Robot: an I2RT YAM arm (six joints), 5 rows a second.
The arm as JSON. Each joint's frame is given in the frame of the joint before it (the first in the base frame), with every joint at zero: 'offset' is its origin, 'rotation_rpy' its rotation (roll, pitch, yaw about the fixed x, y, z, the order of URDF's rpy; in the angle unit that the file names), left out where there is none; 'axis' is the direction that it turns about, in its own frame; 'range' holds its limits. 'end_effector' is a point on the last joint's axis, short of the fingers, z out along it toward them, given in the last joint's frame.
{
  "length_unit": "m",
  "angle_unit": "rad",
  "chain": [
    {
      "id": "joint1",
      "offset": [
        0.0,
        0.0,
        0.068
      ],
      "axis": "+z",
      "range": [
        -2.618,
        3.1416
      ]
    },
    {
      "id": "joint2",
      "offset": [
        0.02,
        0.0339,
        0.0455
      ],
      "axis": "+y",
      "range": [
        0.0,
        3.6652
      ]
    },
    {
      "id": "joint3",
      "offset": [
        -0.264,
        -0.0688,
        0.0
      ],
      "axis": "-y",
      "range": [
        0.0,
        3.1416
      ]
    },
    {
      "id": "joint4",
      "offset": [
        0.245,
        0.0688,
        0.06
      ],
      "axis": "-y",
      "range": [
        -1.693,
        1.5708
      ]
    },
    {
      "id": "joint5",
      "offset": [
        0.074,
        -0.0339,
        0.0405
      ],
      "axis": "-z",
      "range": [
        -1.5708,
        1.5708
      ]
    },
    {
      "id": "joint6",
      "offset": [
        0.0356,
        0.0,
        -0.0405
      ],
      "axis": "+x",
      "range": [
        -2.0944,
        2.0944
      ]
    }
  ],
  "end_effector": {
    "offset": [
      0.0,
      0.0,
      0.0
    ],
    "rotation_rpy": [
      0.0,
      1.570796,
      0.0
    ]
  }
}
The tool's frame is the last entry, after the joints.
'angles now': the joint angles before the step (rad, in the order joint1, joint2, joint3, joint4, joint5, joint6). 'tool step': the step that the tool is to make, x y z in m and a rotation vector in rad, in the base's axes. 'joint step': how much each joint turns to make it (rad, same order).
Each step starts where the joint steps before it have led.
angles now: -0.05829 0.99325 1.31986 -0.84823 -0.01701 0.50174
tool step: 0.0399 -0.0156 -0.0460 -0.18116 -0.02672 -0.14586
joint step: -0.02934 0.05202 -0.20289 0.30275 0.18790 -0.10148
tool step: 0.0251 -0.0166 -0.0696 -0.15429 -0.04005 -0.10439
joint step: -0.04038 0.05251 -0.28848 0.42311 0.12080 -0.11131
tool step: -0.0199 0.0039 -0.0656 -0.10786 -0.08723 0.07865
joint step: -0.00090 -0.05364 -0.34565 0.42457 -0.04479 -0.12049
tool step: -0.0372 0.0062 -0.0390 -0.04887 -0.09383 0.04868
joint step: -0.00019 -0.12281 -0.26293 0.24999 -0.04047 -0.04672
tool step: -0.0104 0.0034 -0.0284 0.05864 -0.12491 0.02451
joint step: 0.00626 0.12540 -0.15331 0.38125 -0.02540 0.07305
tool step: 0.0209 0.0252 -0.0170 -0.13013 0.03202 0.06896
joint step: 0.15208 0.31420 0.01745 0.30014 0.08885 -0.13091
